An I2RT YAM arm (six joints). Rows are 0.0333 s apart.
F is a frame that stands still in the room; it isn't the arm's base.
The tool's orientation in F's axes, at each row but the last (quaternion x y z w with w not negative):
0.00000, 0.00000, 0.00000, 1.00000
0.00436, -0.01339, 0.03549, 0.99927
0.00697, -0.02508, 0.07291, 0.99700
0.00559, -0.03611, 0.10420, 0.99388
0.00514, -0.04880, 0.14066, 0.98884
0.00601, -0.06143, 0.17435, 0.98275
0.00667, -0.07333, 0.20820, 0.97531
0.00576, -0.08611, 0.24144, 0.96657
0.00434, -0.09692, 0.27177, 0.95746
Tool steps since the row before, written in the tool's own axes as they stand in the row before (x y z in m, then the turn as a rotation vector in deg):
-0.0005, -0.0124, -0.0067, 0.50, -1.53, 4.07
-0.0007, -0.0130, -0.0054, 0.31, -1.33, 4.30
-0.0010, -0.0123, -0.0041, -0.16, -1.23, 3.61
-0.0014, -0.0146, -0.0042, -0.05, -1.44, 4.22
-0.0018, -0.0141, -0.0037, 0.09, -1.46, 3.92
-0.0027, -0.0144, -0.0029, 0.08, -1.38, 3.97
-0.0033, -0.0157, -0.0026, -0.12, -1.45, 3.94
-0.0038, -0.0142, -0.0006, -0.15, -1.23, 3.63
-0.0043, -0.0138, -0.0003, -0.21, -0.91, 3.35
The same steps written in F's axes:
-0.0005, -0.0124, -0.0067, 0.50, -1.53, 4.07
0.0004, -0.0130, -0.0055, 0.29, -1.35, 4.30
0.0010, -0.0122, -0.0043, -0.16, -1.30, 3.58
0.0020, -0.0145, -0.0043, -0.05, -1.50, 4.20
0.0026, -0.0140, -0.0038, 0.12, -1.47, 3.92
0.0028, -0.0144, -0.0031, 0.08, -1.40, 3.96
0.0038, -0.0156, -0.0028, -0.07, -1.54, 3.91
0.0034, -0.0143, -0.0008, -0.15, -1.35, 3.59
0.0037, -0.0140, -0.0005, -0.31, -1.09, 3.29

